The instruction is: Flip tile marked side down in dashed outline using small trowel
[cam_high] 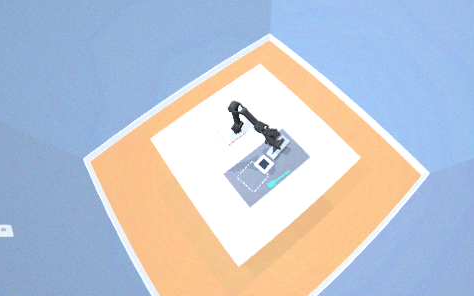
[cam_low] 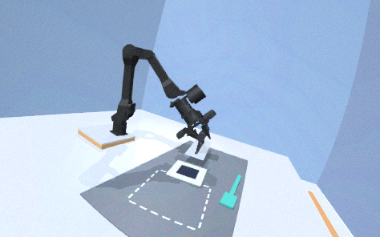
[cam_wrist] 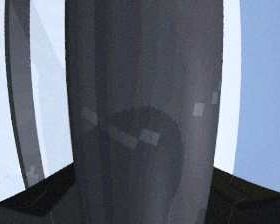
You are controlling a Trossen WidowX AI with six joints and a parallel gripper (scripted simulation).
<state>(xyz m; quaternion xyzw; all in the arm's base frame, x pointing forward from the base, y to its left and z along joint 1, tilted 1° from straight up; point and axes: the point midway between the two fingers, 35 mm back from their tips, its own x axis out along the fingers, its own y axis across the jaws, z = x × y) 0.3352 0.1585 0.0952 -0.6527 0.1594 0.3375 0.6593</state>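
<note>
Right now the tan tile is 15 cm to the right of my gripper tip, 8 cm below it and 1 cm ahead of it. Also, from my gripper tip: grey mat (14 cm to the right, 11 cm below, 4 cm ahead); teal trowel (18 cm ahead, 15 cm to the right, 8 cm below).
</note>
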